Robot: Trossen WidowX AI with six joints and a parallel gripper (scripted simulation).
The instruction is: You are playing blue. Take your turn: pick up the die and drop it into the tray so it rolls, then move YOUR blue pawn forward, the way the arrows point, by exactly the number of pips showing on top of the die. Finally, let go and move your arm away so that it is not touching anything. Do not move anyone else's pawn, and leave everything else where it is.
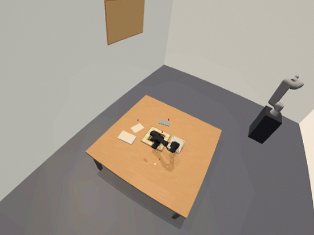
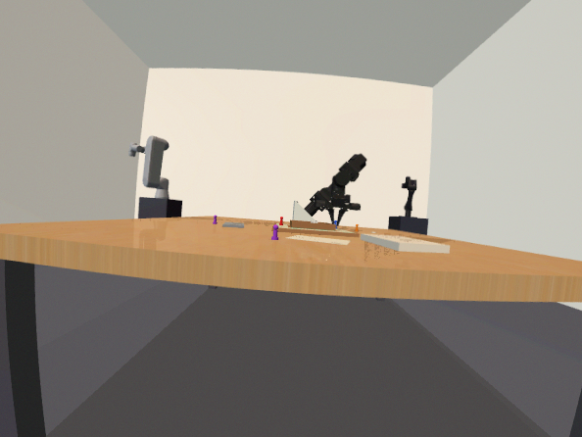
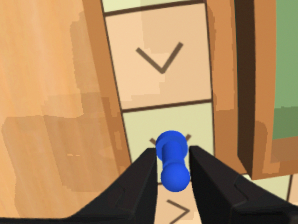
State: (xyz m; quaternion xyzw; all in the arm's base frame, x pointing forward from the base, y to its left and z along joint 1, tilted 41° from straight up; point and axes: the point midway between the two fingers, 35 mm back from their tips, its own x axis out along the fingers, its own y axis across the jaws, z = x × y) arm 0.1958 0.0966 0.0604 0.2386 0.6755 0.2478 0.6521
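Now: the blue pawn right at my gripper tip. Round my gripper tip: green tray (70 mm ahead, 110 mm to the right, 20 mm below); white die (70 mm ahead, 100 mm to the right); orange pawn (110 mm behind, 120 mm to the left, 10 mm below).
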